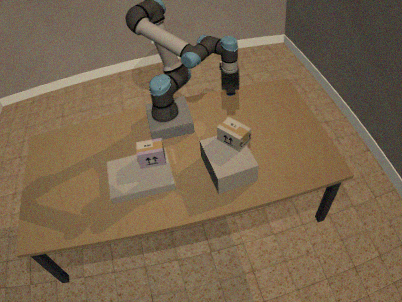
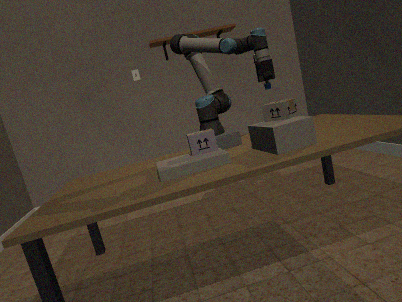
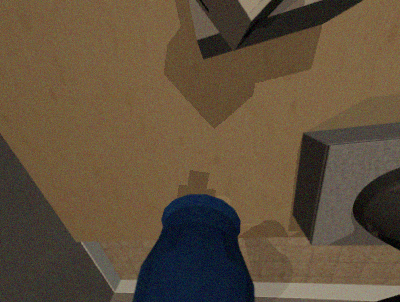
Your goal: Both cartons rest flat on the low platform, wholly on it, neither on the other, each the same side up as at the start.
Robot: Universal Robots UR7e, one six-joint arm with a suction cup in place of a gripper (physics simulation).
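Places are measured from the arm's base along level axes (x left, y up, z ahead), in metres.
Pixels of known places: hand at its tool point: (image 2: 268,89) (image 3: 200,226); arm's base at its link origin: (image 1: 165,112).
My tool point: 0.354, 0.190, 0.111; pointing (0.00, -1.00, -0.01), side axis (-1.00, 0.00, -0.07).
Ahead of a thing's pixels: the offset from my tool point to its top centre, as dx, dy, dz. Level surfaces: height alone.
A lilac carton @(-0.411, -0.123, +0.200) (image 1: 151,156) (image 2: 202,143) with an orange tape strip stands upright, arrows up, at the back right part of the low platform @(-0.480, -0.223, +0.272) (image 1: 142,189) (image 2: 192,167). A white-beige carton @(-0.002, -0.068, +0.175) (image 1: 234,134) (image 2: 280,110) (image 3: 222,17) stands arrows up, turned at an angle, at the back of the taller grey block @(-0.038, -0.151, +0.253) (image 1: 237,172) (image 2: 295,137) (image 3: 207,30). My gripper (image 1: 230,93) (image 2: 268,86) (image 3: 201,215), a blue suction cup, is open and carries nothing. It hangs in the air behind the taller block, apart from both cartons.
The wooden table @(dy -0.271) (image 1: 295,135) (image 2: 350,132) (image 3: 115,115) bears both platforms. The arm's grey base block (image 1: 177,131) (image 2: 230,140) (image 3: 360,170) stands at its back, between the platforms. A wall shelf (image 2: 212,32) is behind the arm. Walls stand behind and at the right.
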